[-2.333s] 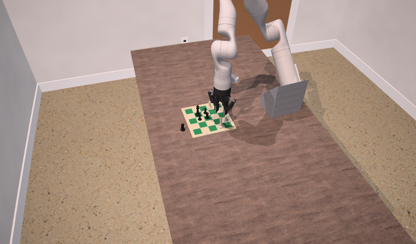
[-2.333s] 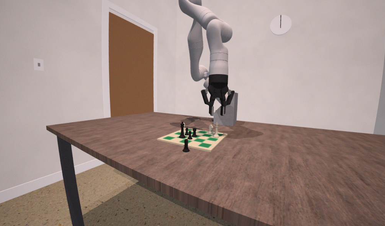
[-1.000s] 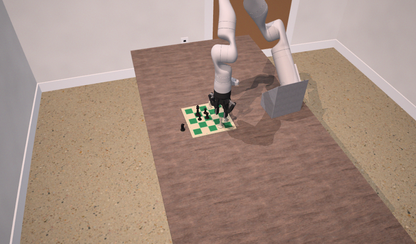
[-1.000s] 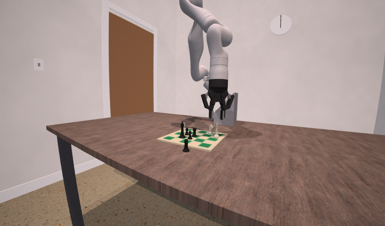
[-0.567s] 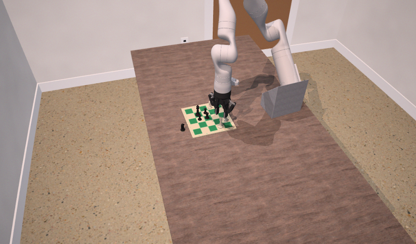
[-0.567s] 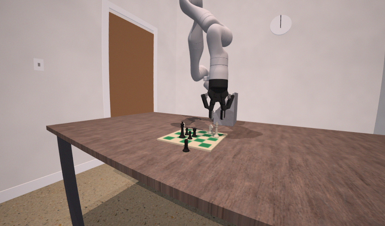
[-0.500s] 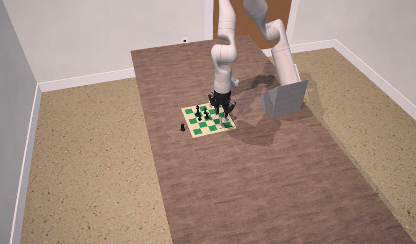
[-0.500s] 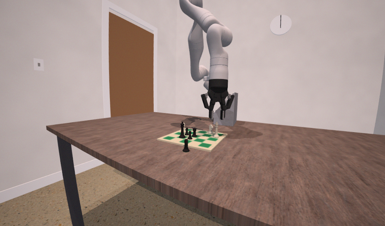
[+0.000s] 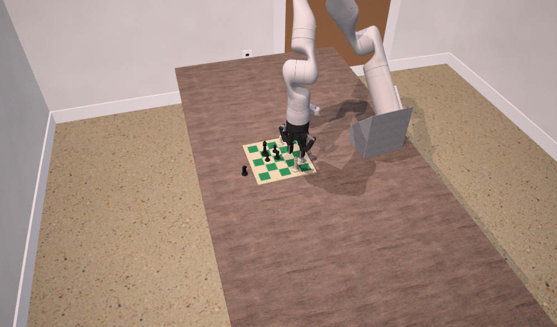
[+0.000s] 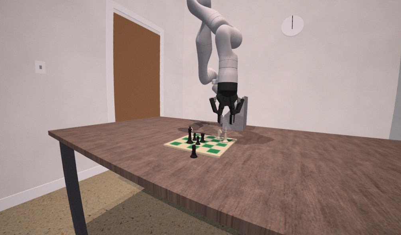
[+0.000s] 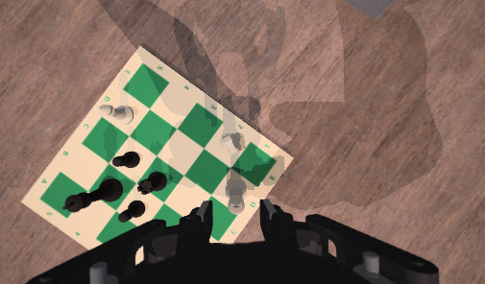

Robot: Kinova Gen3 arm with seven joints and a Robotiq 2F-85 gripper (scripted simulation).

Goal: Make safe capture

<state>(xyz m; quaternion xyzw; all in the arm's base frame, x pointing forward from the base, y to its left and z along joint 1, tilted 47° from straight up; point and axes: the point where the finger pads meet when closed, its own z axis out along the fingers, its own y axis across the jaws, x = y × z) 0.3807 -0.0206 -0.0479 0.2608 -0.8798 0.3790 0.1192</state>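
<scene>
The cream chessboard is 9 cm below my hand, 8 cm to the right of it and 3 cm ahead of it. The rest, counted from my hand: white pawn: 15 cm to the right, 7 cm below, 1 cm behind; black king: 12 cm to the right, 7 cm ahead, 6 cm below.
</scene>
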